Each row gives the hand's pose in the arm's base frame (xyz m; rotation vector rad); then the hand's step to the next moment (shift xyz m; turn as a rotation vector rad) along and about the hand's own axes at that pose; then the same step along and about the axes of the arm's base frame.
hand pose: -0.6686 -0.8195 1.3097 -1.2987 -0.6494 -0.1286
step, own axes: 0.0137 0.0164 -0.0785 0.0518 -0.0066 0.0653
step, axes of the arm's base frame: 0.0477 -0.0639 -0.0163 0.0151 0.0719 0.0400
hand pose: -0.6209 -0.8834 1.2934 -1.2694 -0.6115 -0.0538
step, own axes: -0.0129 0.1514 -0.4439 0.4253 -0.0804 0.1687
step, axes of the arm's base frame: 0.2217 -0.3562 -0.2099 0.2609 0.2501 0.2919
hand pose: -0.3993 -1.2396 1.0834 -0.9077 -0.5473 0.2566
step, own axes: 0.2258 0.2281 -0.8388 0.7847 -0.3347 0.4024
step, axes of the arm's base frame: 0.6539 -0.3317 -0.5187 0.4281 0.4116 0.7328
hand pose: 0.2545 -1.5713 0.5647 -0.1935 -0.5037 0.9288
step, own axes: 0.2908 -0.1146 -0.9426 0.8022 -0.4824 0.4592
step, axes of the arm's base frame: 0.6910 0.2169 -0.6794 0.5145 0.3352 0.8426
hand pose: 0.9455 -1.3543 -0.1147 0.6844 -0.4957 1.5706
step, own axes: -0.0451 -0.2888 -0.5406 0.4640 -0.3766 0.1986
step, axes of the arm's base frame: 0.2130 0.3640 -0.4470 0.3849 0.2504 0.4309
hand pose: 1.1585 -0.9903 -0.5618 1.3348 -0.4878 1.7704
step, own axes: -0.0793 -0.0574 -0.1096 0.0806 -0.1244 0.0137
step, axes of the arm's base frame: -0.0124 0.0812 -0.1218 0.1021 0.0921 0.0572
